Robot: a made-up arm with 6 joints. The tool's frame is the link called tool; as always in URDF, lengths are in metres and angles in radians.
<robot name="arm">
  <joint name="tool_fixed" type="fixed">
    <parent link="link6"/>
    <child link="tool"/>
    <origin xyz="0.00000 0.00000 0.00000" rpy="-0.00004 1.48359 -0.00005"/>
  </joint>
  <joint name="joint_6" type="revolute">
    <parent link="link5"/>
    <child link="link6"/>
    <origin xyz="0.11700 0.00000 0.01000"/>
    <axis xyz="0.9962 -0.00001 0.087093"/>
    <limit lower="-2.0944" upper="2.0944" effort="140" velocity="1.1"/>
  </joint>
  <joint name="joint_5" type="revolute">
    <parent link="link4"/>
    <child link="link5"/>
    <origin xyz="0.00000 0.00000 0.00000"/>
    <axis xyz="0.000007 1 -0.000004"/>
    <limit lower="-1.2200" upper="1.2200" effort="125" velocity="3.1"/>
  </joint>
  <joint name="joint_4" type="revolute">
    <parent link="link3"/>
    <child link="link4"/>
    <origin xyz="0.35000 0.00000 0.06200"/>
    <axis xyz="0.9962 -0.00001 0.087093"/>
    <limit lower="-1.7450" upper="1.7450" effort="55" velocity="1.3"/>
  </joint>
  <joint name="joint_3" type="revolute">
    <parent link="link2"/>
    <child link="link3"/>
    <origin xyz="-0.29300 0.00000 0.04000"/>
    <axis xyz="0.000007 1 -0.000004"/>
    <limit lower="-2.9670" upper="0.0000" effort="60" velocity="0.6"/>
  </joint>
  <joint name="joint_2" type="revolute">
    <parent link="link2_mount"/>
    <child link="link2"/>
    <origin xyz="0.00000 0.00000 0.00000"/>
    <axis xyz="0.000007 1 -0.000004"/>
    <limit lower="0.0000" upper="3.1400" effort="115" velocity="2.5"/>
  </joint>
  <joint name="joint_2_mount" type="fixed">
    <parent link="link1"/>
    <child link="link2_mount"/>
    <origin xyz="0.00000 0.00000 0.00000"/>
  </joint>
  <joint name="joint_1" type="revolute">
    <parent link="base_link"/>
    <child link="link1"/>
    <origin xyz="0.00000 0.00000 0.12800"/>
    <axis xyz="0 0 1"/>
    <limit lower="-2.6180" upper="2.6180" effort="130" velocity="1.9"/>
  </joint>
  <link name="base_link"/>
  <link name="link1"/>
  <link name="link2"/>
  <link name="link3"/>
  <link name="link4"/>
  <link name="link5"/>
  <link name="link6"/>
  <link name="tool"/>
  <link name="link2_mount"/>
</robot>
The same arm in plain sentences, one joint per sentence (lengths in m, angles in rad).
The arm has six revolute joints in a row. What follows holds with every joint at zero, and every direction is one of the base frame's. The first joint is mounted 0.128 m along +z from the base frame's origin and rotates about +z, from -2.618 to 2.618 rad. The second joint is mounted at the same point as the first joint and rotates about +y, from 0 to 3.14 rad. The third joint is mounted 0.293 m along -x and 0.04 m along +z from the second joint and rotates about +y, from -2.967 to 0 rad. The fourth joint is mounted 0.35 m along +x and 0.062 m along +z from the third joint and rotates about the direction (0.9962, 0, 0.0871), from -1.745 to 1.745 rad. The fifth joint is mounted at the same point as the fourth joint and rotates about +y, from -1.22 to 1.22 rad. The sixth joint is mounted 0.117 m along +x and 0.01 m along +z from the fifth joint and rotates about the direction (0.9962, 0, 0.0871), from -2.0944 to 2.0944 rad. The tool frame, which is the frame that the pose is given for, is mounted at the same point as the sixth joint; its axes are the base frame's turned by roll 0, pitch 1.4836 and yaw -0.0001 rad (as in URDF: about the fixed x, then y, then z).
